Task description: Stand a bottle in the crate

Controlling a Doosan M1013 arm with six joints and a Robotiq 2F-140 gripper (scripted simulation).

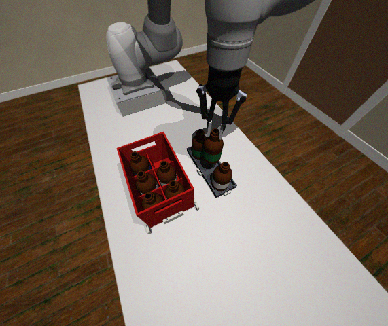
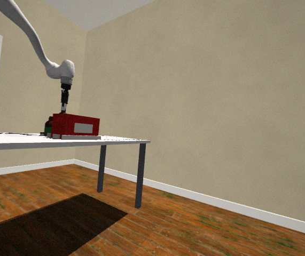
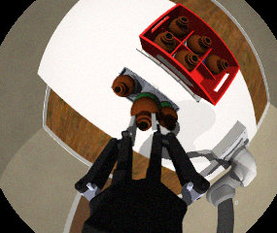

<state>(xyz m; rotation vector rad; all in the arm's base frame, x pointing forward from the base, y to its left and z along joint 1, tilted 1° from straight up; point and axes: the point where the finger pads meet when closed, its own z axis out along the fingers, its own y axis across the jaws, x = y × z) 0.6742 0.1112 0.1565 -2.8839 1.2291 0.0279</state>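
Right now the bottle is 90 mm below my hand. Round my hand: red crate: 20 mm behind, 240 mm to the right, 170 mm below; then dark tray: 240 mm below.
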